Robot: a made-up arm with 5 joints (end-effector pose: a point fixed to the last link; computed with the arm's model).
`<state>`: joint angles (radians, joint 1 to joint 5).
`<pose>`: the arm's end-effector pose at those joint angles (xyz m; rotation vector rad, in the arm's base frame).
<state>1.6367 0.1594 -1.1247 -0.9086 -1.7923</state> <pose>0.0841 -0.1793 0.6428 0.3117 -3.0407 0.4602</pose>
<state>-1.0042 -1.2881 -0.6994 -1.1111 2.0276</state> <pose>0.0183 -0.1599 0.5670 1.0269 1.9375 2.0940</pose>
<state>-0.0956 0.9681 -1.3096 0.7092 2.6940</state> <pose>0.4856 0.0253 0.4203 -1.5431 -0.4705 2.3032</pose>
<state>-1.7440 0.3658 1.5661 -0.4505 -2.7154</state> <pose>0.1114 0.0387 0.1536 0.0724 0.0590 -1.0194</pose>
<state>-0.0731 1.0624 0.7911 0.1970 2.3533</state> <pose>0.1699 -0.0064 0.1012 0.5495 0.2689 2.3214</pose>
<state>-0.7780 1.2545 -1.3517 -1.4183 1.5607</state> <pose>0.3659 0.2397 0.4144 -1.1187 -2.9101 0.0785</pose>
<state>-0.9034 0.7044 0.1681 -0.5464 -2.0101</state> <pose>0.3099 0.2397 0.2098 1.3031 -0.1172 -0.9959</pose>
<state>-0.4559 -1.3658 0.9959 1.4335 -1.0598</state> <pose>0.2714 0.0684 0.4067 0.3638 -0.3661 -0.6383</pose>
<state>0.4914 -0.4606 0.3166 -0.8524 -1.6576</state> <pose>0.3312 -0.1325 0.5024 1.5915 -2.2896 -0.7336</pose>
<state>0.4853 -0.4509 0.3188 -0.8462 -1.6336</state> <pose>0.3339 -0.1321 0.4996 1.5598 -2.2873 -0.7468</pose>
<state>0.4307 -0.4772 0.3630 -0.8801 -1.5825</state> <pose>0.3385 -0.1185 0.4958 1.5592 -2.2779 -0.7021</pose>
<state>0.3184 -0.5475 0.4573 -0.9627 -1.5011</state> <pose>0.3423 -0.0891 0.4905 1.6019 -2.2644 -0.5908</pose>
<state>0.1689 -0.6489 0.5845 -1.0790 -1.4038</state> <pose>0.3405 -0.0510 0.4839 1.6844 -2.2539 -0.4425</pose>
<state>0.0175 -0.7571 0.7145 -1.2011 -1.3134</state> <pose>0.3318 -0.0149 0.4766 1.7898 -2.2486 -0.3018</pose>
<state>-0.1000 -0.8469 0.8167 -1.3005 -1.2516</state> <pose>0.3206 0.0104 0.4707 1.8923 -2.2459 -0.2001</pose>
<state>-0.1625 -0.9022 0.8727 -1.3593 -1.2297</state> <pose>0.3124 0.0225 0.4681 1.9684 -2.2424 -0.1442</pose>
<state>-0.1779 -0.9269 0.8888 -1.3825 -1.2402</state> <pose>0.3085 0.0251 0.4687 2.0160 -2.2374 -0.1195</pose>
